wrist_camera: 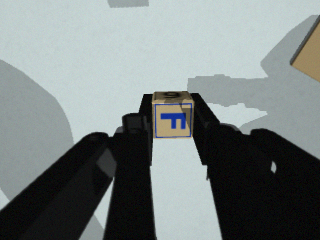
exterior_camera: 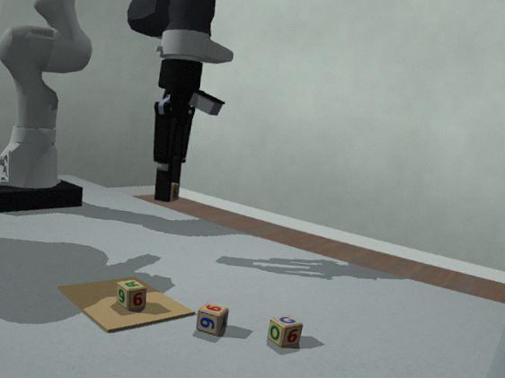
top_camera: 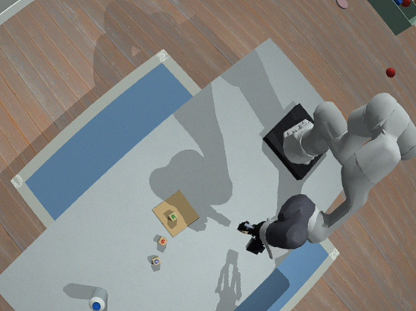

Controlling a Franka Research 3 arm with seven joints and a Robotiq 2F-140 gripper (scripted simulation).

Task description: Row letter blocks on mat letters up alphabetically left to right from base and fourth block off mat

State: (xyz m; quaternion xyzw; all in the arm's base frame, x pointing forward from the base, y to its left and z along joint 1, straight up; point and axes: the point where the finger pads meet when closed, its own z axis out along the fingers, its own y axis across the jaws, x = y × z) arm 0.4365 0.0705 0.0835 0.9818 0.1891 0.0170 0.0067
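The tan mat is 22 cm to the right of my hand, 15 cm ahead of it and 13 cm below it. Also, from my hand: block 2 cm below.
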